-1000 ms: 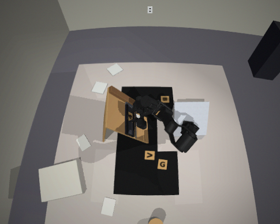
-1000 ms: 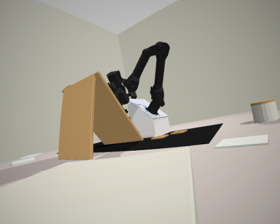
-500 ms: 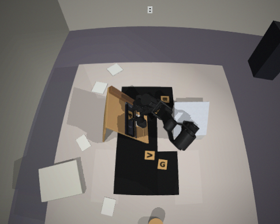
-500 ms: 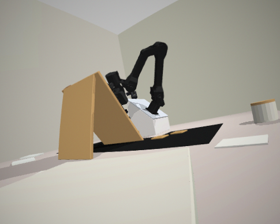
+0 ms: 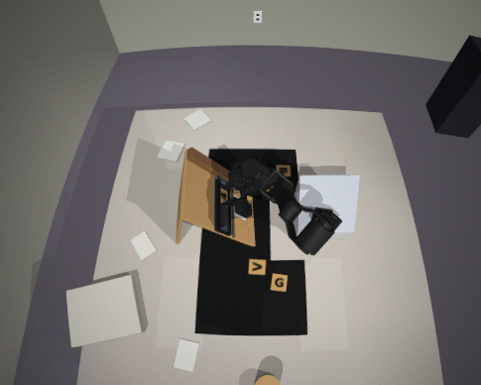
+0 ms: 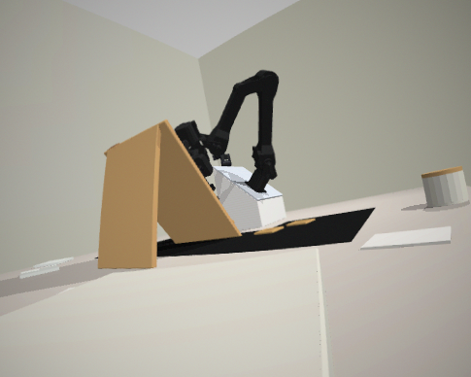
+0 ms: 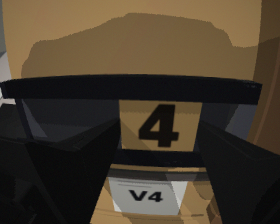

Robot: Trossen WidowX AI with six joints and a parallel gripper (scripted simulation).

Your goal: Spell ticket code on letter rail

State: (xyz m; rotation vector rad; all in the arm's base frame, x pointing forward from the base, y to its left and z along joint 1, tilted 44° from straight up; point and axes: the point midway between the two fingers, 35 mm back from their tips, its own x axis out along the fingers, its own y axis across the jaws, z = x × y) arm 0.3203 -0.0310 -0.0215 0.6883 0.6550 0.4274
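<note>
My gripper tip is 8 cm above the white ticket and 5 cm past it. From my gripper tip the other things lie so: black mat (16 cm below, 14 cm behind, 5 cm to the left); then tile marked 4 (right at my gripper tip); then tile marked 5 (16 cm behind, 15 cm below, 12 cm to the right).
</note>
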